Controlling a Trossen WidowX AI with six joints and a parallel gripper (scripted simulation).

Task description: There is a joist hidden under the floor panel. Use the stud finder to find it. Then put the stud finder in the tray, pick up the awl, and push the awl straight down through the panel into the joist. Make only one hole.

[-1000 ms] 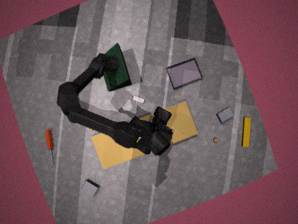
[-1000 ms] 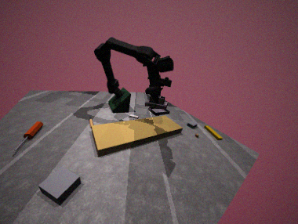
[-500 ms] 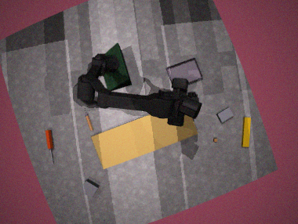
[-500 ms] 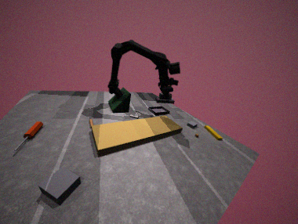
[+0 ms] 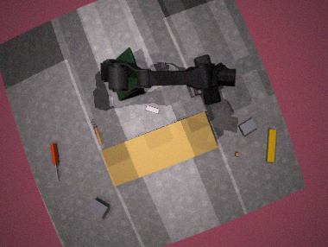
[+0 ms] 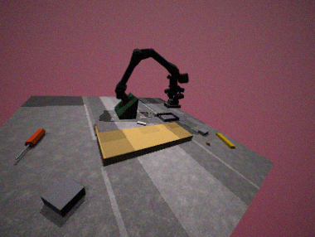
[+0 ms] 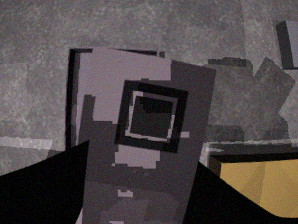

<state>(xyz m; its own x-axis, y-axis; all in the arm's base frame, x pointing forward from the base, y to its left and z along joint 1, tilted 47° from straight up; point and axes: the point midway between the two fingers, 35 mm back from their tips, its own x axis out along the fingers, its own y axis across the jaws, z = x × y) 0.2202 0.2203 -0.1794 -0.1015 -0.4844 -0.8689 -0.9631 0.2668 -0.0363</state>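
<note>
My gripper tip is 40 mm past the tray, 20 mm to the right of it and 130 mm above it. Round my gripper tip: tiny orange bit: 360 mm ahead, 10 mm to the left, 140 mm below; stud finder: 10 mm to the left, 20 mm above; white piece: 10 mm behind, 260 mm to the right, 140 mm below.
</note>
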